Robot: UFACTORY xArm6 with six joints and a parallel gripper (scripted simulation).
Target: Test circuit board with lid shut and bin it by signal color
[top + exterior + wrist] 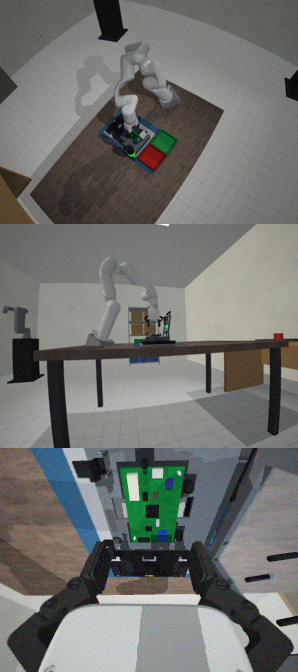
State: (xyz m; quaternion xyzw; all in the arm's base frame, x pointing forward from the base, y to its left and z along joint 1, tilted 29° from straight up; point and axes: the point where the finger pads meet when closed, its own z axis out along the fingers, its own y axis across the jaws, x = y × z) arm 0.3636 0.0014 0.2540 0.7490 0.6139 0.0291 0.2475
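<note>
Right now my hand is 80 mm above the green circuit board. Also, from my hand: tester lid: 120 mm ahead, 30 mm to the right, 30 mm above; tester plate: 10 mm ahead, 90 mm below; black latch block: 40 mm behind, 70 mm to the left, 70 mm below.
</note>
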